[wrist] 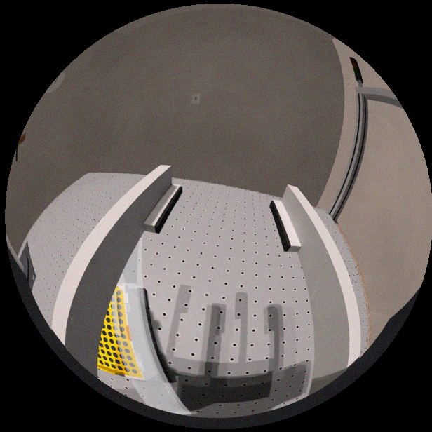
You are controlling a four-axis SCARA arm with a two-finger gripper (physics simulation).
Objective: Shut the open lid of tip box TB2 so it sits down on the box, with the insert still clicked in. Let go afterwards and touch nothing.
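A tip box with a yellow perforated insert (111, 340) is at the lower left, partly hidden behind the left finger. A clear, pale lid (146, 345) shows along the insert's right side as a tall curved panel, and part of the insert shows through it. The lid looks open; its exact tilt and its hinge cannot be made out. No TB2 label is readable. My gripper (228, 185) is shut with nothing between its pads, though a gap shows between them. The box and lid lie to the left of that gap, with no visible contact with the pads.
A pale perforated table top (225, 265) runs below and beyond the fingers, with shadows of the gripper at the bottom. A dark box-like object (31, 270) is at the far left edge. A grey post (361, 135) stands at the right against the wall.
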